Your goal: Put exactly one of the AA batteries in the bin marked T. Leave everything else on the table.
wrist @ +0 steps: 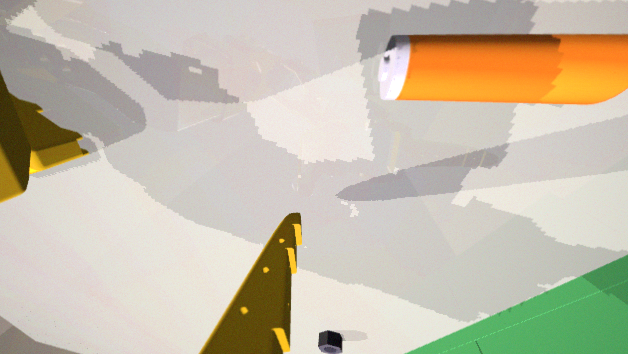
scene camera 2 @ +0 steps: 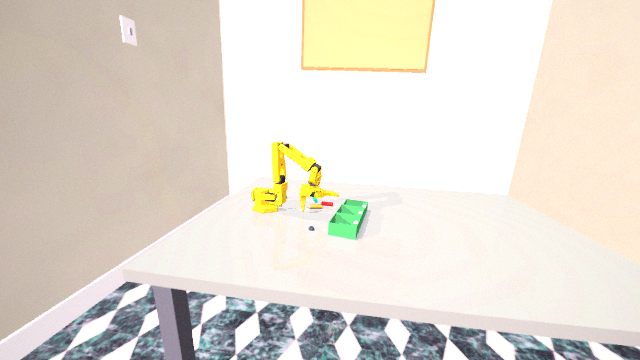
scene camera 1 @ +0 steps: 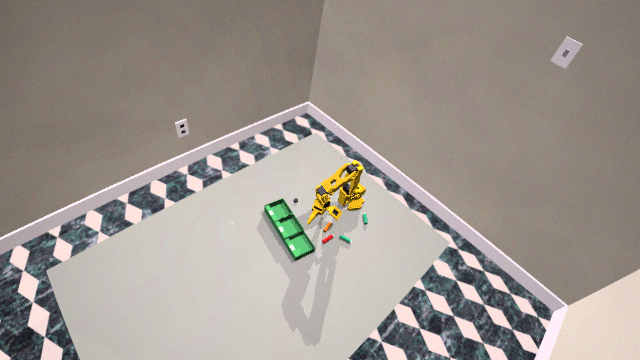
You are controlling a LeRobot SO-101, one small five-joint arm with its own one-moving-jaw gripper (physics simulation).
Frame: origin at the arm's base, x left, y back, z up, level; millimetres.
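Seen in the pictures: end effector, tool point: [wrist: 301, 224] [scene camera 2: 304, 210] [scene camera 1: 323, 212]; arm's base, origin of the base link: [scene camera 2: 272, 208] [scene camera 1: 347, 203].
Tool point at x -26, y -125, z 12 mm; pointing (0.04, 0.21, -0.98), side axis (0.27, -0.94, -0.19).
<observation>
Offsets run from my tool point to a thing's middle. Level surfaces: height alone.
An orange battery @(dx +61, dy -32, dz -5 mm) [scene camera 1: 327, 227] [scene camera 2: 316, 206] [wrist: 480, 70] lies on the table below my gripper; in the wrist view it is at the upper right, apart from the jaws. A red battery @(dx +102, dy -70, dz -5 mm) [scene camera 1: 327, 239] [scene camera 2: 327, 204] and a green battery @(dx +146, dy -17, dz -5 mm) [scene camera 1: 345, 239] [scene camera 2: 315, 199] lie beyond it. Another green battery @(dx +130, dy +122, dz -5 mm) [scene camera 1: 365, 218] lies near the arm's base. The green tray @(dx -24, dy -166, dz +8 mm) [scene camera 1: 286, 218] [scene camera 2: 343, 230] [wrist: 525, 320] has three compartments; its labels are too small to read. My gripper [scene camera 1: 322, 220] [scene camera 2: 320, 203] [wrist: 192, 182] is open and empty above the table, beside the tray.
A small black nut @(dx -118, dy -47, dz -8 mm) [scene camera 1: 295, 200] [scene camera 2: 311, 228] [wrist: 330, 341] lies on the table @(dz -12 mm) [scene camera 1: 175, 280] [scene camera 2: 450, 260] near one end of the tray. The tray's wall stands close to the fixed jaw's side. Walls rise beyond the table behind the arm's base.
</observation>
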